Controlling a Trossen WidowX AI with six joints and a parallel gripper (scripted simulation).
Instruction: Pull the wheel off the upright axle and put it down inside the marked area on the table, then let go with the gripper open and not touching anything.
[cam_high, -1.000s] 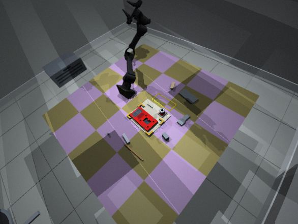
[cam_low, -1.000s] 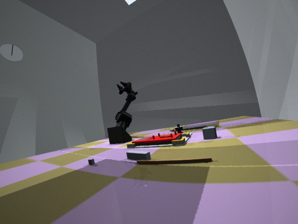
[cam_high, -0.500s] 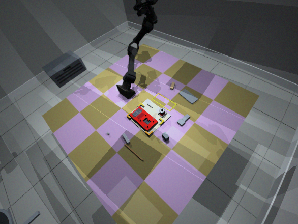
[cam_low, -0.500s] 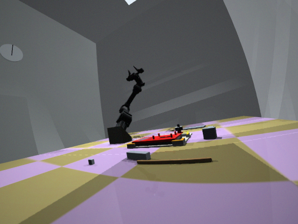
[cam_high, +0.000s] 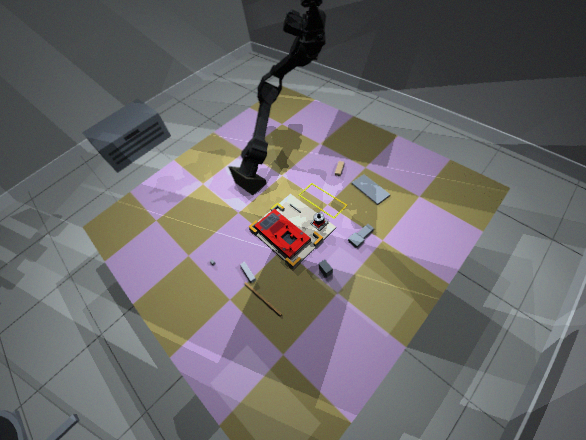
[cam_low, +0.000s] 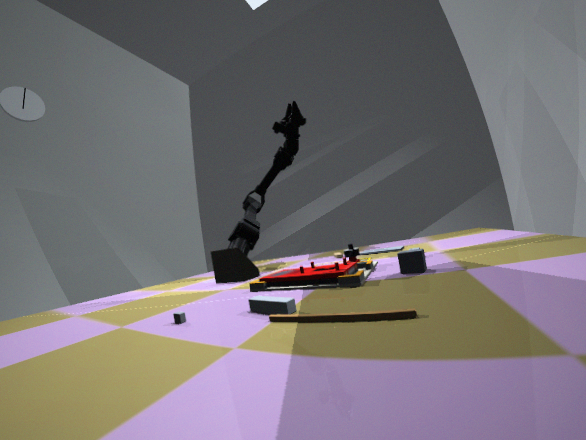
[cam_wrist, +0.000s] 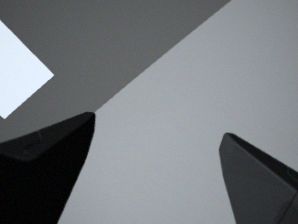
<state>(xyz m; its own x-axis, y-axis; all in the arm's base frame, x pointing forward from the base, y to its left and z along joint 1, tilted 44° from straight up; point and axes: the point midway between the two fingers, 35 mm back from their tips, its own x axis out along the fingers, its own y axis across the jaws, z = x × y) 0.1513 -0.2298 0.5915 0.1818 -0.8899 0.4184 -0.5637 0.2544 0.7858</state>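
Right now my gripper tip is 630 mm above the wheel, 240 mm to the left of it and 140 mm short of it. From my gripper tip the other things lie so: tiny cube: 660 mm below, 590 mm to the right, 90 mm behind; then tan block: 660 mm below, 60 mm ahead, 40 mm to the left; then thin wooden stick: 670 mm below, 590 mm to the right, 150 mm ahead.
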